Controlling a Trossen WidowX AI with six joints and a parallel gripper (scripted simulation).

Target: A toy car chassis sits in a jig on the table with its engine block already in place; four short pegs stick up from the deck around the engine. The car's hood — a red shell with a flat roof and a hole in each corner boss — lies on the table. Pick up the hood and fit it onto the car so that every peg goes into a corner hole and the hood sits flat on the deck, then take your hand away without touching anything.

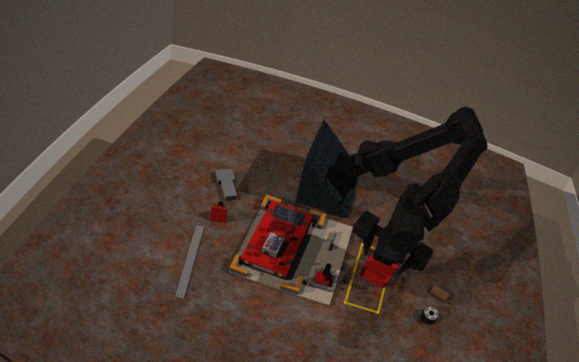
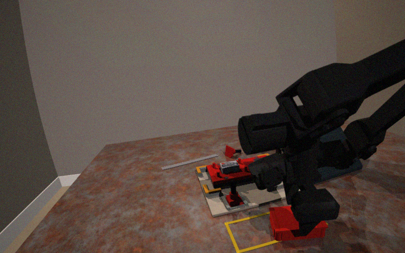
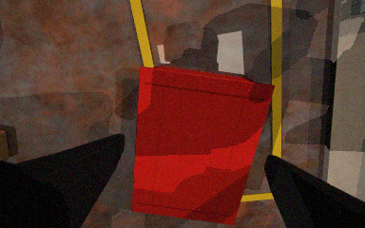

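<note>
Right now my gripper tip is right at the red hood. From my gripper tip the other things lie so: baseplate (5 cm ahead, 21 cm to the right, 1 cm below); then wooden block (1 cm ahead, 17 cm to the left, 2 cm below); then black-and-white wheel (9 cm ahead, 15 cm to the left, 1 cm below).
</note>
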